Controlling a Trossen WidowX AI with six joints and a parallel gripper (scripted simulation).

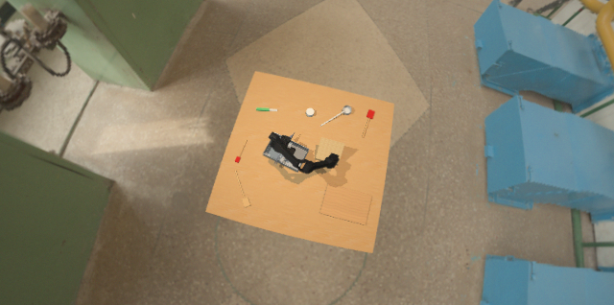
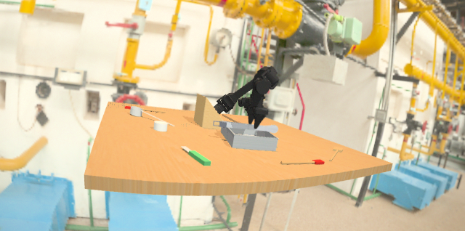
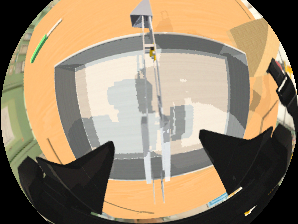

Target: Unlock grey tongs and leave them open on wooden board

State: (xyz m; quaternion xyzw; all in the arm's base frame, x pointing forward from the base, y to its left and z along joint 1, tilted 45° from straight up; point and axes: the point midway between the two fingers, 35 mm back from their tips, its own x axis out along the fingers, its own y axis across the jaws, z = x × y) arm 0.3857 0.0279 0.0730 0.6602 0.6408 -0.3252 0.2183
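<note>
My gripper tip is 20 mm past the grey roasting tin, 10 mm to the left of it and 40 mm above it. From my gripper tip the other things lie so: red spatula 590 mm behind, 500 mm to the right, 70 mm below; then wooden board 580 mm behind, 240 mm to the left, 70 mm below.
</note>
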